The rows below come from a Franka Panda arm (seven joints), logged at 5 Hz.
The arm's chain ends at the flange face. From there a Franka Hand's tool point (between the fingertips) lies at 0.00 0.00 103.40 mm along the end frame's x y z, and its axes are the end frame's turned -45 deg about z.
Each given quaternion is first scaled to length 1.
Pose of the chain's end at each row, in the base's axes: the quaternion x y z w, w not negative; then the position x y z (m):
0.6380 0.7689 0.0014 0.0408 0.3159 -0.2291 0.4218
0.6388 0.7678 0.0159 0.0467 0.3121 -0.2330 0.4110
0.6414 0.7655 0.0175 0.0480 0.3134 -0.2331 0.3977
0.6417 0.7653 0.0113 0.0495 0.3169 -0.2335 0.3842
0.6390 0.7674 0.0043 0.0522 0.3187 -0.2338 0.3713
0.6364 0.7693 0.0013 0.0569 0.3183 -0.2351 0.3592
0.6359 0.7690 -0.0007 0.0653 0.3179 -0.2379 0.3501
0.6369 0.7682 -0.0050 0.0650 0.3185 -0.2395 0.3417
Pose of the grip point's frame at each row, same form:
0.2952 0.9546 -0.0143 0.0382 0.3226 -0.2343 0.3187
0.2963 0.9538 -0.0032 0.0492 0.3216 -0.2366 0.3081
0.2996 0.9527 -0.0022 0.0510 0.3233 -0.2367 0.2948
0.3000 0.9526 -0.0085 0.0501 0.3262 -0.2383 0.2813
0.2967 0.9535 -0.0160 0.0499 0.3276 -0.2400 0.2685
0.2935 0.9542 -0.0206 0.0531 0.3275 -0.2424 0.2565
0.2932 0.9538 -0.0256 0.0601 0.3282 -0.2466 0.2476
0.2944 0.9534 -0.0295 0.0581 0.3282 -0.2489 0.2392

